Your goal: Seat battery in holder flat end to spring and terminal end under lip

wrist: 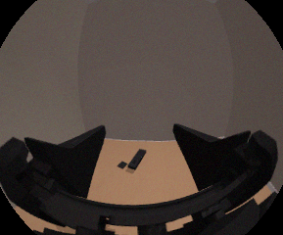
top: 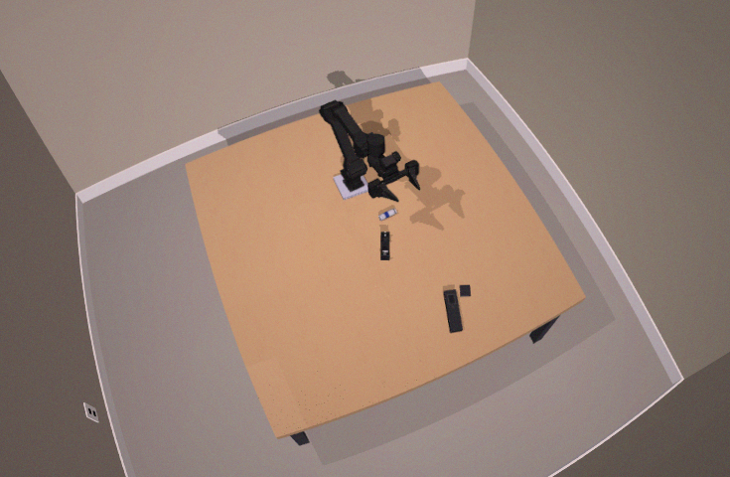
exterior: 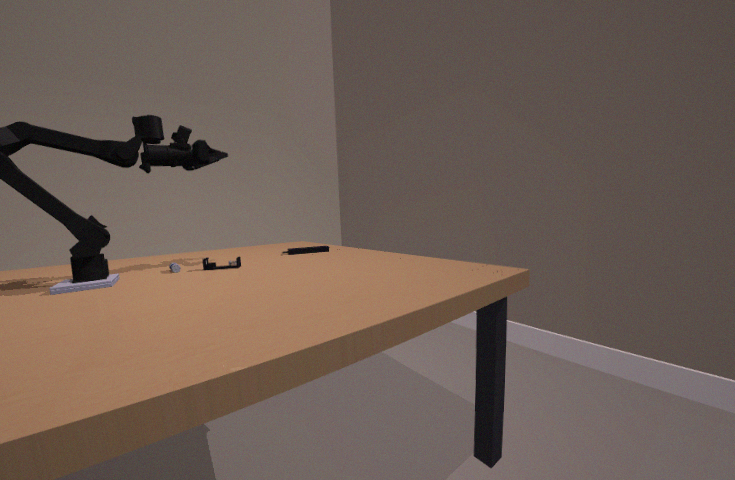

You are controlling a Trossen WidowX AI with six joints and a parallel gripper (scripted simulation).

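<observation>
Right now the battery is 16 cm behind my gripper tip, 3 cm to the left of it and 34 cm below it. Round my gripper tip: black battery door 26 cm ahead, 11 cm to the left, 35 cm below; black remote 30 cm ahead, 2 cm to the left, 33 cm below.
</observation>
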